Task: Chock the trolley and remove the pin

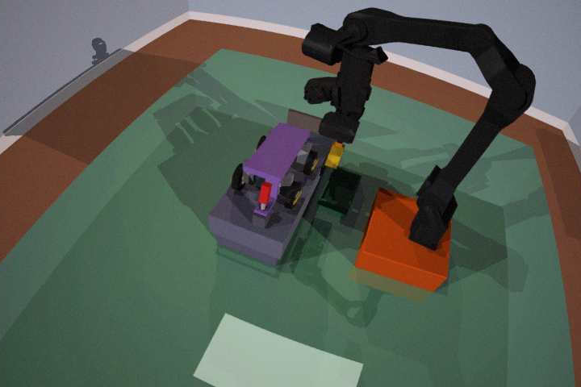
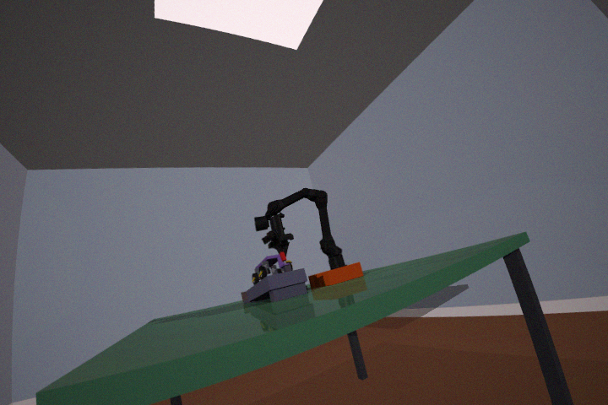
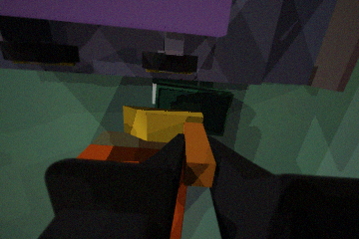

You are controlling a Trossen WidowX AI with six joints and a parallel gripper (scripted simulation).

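My gripper tip is 20 cm to the right of the stop pin, 6 cm short of it and 3 cm above it. The rest, counted from my gripper tip: purple trolley 9 cm to the left, 9 cm ahead, 5 cm below; grey ramp 11 cm below, 9 cm to the left, 9 cm ahead; yellow chock 2 cm to the left, 1 cm below.
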